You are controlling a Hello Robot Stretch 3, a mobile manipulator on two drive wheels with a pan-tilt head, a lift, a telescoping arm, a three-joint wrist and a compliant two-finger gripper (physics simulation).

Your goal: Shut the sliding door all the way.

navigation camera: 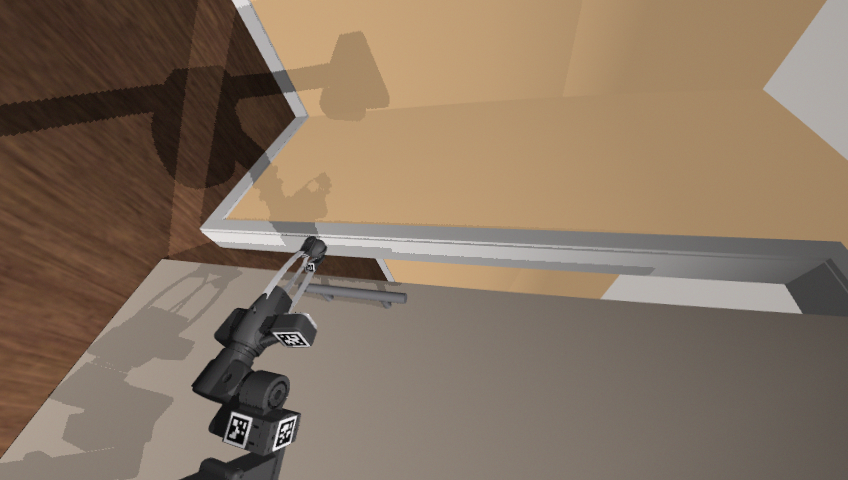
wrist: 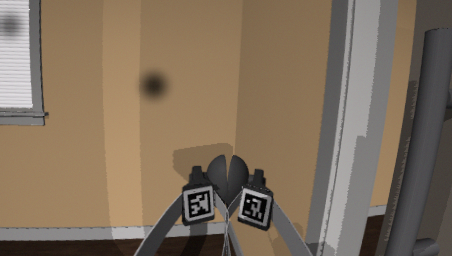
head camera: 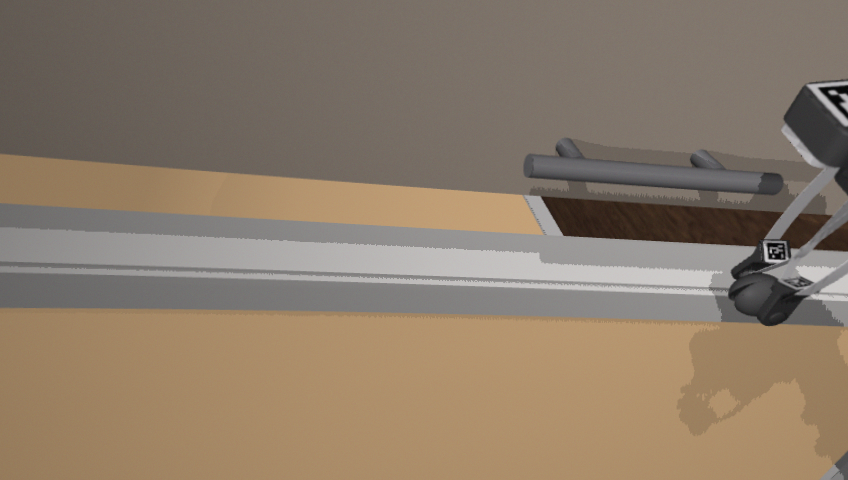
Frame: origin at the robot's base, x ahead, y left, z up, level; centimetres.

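Seen in the pictures: gripper, between the fingertips: (navigation camera: 320, 242) (wrist: 228, 172) (head camera: 742, 306).
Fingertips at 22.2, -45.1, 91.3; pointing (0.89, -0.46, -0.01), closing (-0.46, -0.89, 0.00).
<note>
Offsets run from my fingertips to a thing's middle, as dx, dy, dz. "*": to the spot under its first point. Level surfaces: height alone.
The sliding door (head camera: 297, 89) (navigation camera: 505, 386) (wrist: 440, 170) is a taupe panel. A strip of tan wall and dark floor shows between its edge and the light grey door frame (head camera: 357, 255) (navigation camera: 476, 252) (wrist: 362, 100), so it stands partly open. The grey bar handle @(* -7.2, -17.7, +0.2) (head camera: 648, 173) (navigation camera: 363, 295) (wrist: 426, 125) stands out from the door near that edge. My gripper (head camera: 758, 297) (navigation camera: 314, 248) (wrist: 228, 172) is shut and empty, its round fingertips together. In the head view it overlaps the frame near the handle's right end. In the wrist view the handle is to its right, apart from it.
Tan walls (head camera: 357, 386) (navigation camera: 505, 166) (wrist: 190, 130) lie beyond the frame. Dark wood floor @(dz -91.3) (navigation camera: 59, 196) shows at the left of the navigation view. A window with blinds @(* +140.2, +62.8, +17.9) (wrist: 15, 65) is at the wrist view's upper left. Shadows of the arm fall on the door and wall.
</note>
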